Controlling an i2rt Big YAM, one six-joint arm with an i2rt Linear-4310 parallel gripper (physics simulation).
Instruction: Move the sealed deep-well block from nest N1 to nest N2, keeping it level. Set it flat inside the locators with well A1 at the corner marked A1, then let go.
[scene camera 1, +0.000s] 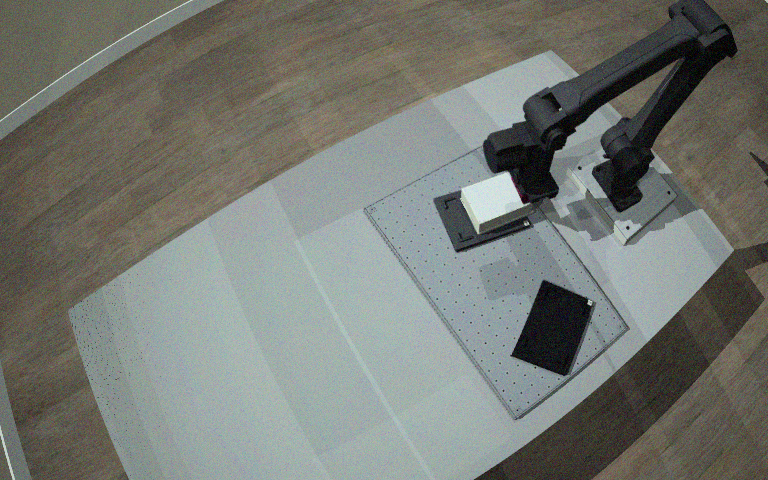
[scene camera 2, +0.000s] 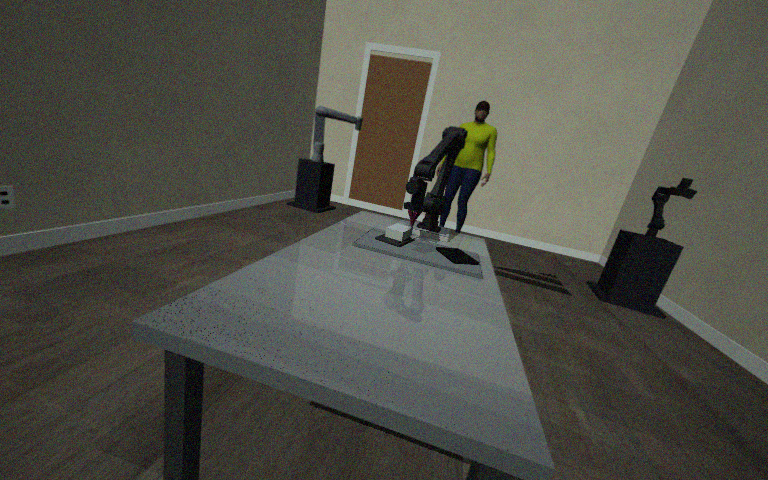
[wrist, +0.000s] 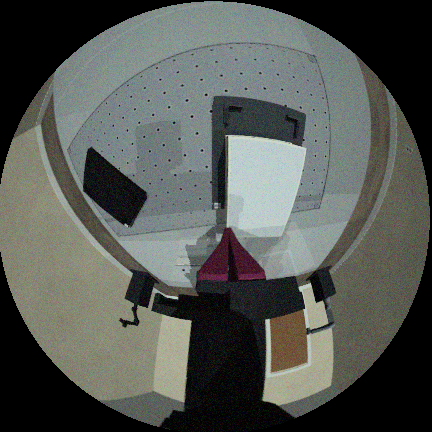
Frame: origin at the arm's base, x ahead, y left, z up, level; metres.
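Seen in the pictures: gripper, between the fingertips: (scene camera 1: 525, 202) (scene camera 2: 411, 225) (wrist: 227, 230); arm's base, origin of its link: (scene camera 1: 616, 186) (scene camera 2: 428, 228).
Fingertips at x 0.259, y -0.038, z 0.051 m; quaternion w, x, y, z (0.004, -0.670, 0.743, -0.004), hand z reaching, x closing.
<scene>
Pixels of each thing's top centre, then the offset from my fingertips to it. Level surfaces: height alone.
- white sealed block, centre of its top: (wrist: 264, 199) (scene camera 1: 499, 194) (scene camera 2: 400, 226) 0.034 m ahead, 0.044 m right, 0.010 m down
- dark grey nest, centre of its top: (wrist: 260, 161) (scene camera 1: 483, 209) (scene camera 2: 395, 236) 0.065 m ahead, 0.049 m right, 0.052 m down
- small white mark, centre of its top: (scene camera 1: 590, 302) 0.035 m back, 0.230 m left, 0.058 m down
- perforated plate, centre of its top: (wrist: 165, 152) (scene camera 1: 503, 270) (scene camera 2: 419, 248) 0.089 m ahead, 0.077 m left, 0.069 m down
- table, height of its surface: 0.083 m down
The white sealed block (scene camera 1: 492, 202) (scene camera 2: 398, 231) (wrist: 265, 185) rests on the dark grey nest (scene camera 1: 447, 220) (wrist: 260, 112), set toward the arm-base side. Corner locators show bare at that nest's far end. Whether the block is quite level I cannot tell. The other nest, black (scene camera 1: 552, 328) (scene camera 2: 457, 255) (wrist: 114, 187), is empty and turned at an angle, with a small white mark (scene camera 1: 590, 302) at one corner. My gripper (scene camera 2: 413, 221) (wrist: 227, 230) is shut and empty, its red fingertips close to the block's arm-side end. Contact cannot be made out. Nest labels are not readable.
Both nests stand on a perforated plate (scene camera 1: 407, 240) (wrist: 175, 90) on the table (scene camera 1: 254, 339) (scene camera 2: 396, 322). My arm's base plate (scene camera 1: 651, 195) is beside it. A person in yellow (scene camera 2: 478, 147) stands behind the arm. Two other arms stand on dark pedestals (scene camera 2: 314, 183) (scene camera 2: 640, 271) away from the table.
</scene>
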